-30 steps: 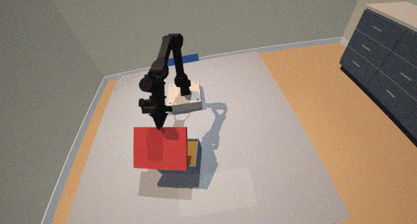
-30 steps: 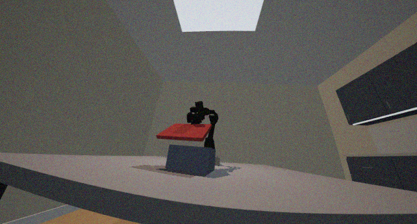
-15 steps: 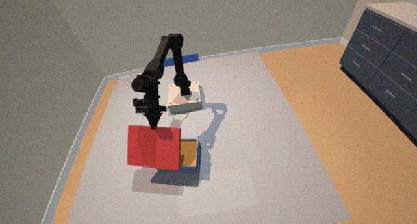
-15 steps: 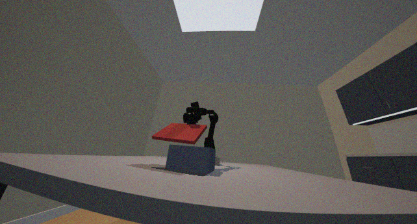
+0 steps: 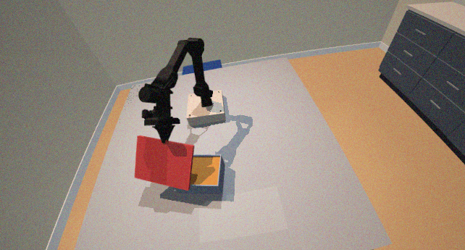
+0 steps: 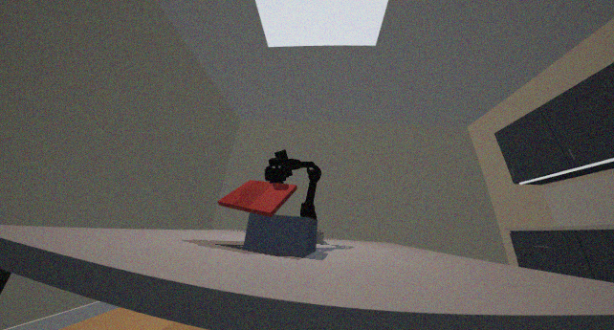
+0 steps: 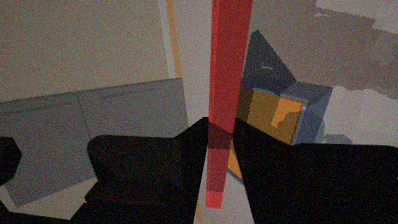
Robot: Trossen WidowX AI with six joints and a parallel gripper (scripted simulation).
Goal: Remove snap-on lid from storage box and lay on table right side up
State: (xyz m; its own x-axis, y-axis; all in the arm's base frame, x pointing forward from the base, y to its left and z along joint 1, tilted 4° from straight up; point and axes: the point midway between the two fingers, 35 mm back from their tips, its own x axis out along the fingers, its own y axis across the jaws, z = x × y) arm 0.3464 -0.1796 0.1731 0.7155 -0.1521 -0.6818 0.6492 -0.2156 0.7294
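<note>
The red lid lies 6 cm ahead of my gripper tip, 5 cm below it and 3 cm to the right of it. Also, from my gripper tip: blue-grey storage box (18 cm below, 9 cm to the left, 8 cm ahead).
</note>
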